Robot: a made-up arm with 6 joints. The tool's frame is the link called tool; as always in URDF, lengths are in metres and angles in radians.
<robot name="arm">
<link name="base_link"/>
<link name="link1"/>
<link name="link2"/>
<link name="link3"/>
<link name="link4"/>
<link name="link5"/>
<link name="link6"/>
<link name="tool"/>
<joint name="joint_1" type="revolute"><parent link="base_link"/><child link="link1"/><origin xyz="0 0 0.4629"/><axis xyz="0 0 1"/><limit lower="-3.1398" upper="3.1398" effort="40" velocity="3"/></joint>
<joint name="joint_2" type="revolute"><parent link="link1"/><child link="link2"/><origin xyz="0 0 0"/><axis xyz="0 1 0"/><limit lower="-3.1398" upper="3.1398" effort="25" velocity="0.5"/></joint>
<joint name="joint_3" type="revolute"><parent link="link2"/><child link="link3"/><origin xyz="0 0 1.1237"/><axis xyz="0 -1 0"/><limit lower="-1.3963" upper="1.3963" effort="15" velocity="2.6"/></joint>
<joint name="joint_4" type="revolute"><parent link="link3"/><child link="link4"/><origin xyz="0 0 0"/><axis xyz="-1 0 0"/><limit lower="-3.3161" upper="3.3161" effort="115" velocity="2.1"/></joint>
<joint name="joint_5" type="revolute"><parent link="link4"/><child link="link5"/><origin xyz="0.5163 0 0"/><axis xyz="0 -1 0"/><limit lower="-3.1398" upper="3.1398" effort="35" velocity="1.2"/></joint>
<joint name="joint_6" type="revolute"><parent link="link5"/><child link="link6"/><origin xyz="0 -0.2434 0"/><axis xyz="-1 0 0"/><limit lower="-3.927" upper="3.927" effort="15" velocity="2.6"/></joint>
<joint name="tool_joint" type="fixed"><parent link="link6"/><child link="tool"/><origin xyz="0 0 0"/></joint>
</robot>
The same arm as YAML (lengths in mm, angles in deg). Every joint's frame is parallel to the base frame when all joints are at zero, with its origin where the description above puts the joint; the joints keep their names.
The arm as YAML. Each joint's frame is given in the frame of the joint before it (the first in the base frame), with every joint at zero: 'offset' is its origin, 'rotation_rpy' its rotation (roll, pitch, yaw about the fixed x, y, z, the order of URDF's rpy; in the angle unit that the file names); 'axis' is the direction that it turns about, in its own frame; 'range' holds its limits. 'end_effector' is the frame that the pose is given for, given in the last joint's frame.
length_unit: mm
angle_unit: deg
chain:
  - id: joint_1
    offset: [0.0, 0.0, 462.9]
    rotation_rpy: [0.0, 0.0, 0.0]
    axis: "+z"
    range: [-179.9, 179.9]
  - id: joint_2
    offset: [0.0, 0.0, 0.0]
    rotation_rpy: [0.0, 0.0, 0.0]
    axis: "+y"
    range: [-179.9, 179.9]
  - id: joint_3
    offset: [0.0, 0.0, 1123.7]
    rotation_rpy: [0.0, 0.0, 0.0]
    axis: "-y"
    range: [-80.0, 80.0]
  - id: joint_4
    offset: [0.0, 0.0, 0.0]
    rotation_rpy: [0.0, 0.0, 0.0]
    axis: "-x"
    range: [-190.0, 190.0]
  - id: joint_5
    offset: [516.3, 0.0, 0.0]
    rotation_rpy: [0.0, 0.0, 0.0]
    axis: "-y"
    range: [-179.9, 179.9]
  - id: joint_6
    offset: [0.0, -243.4, 0.0]
    rotation_rpy: [0.0, 0.0, 0.0]
    axis: "-x"
    range: [-225.0, 225.0]
end_effector:
  offset: [0.0, 0.0, 0.0]
  rotation_rpy: [0.0, 0.0, 0.0]

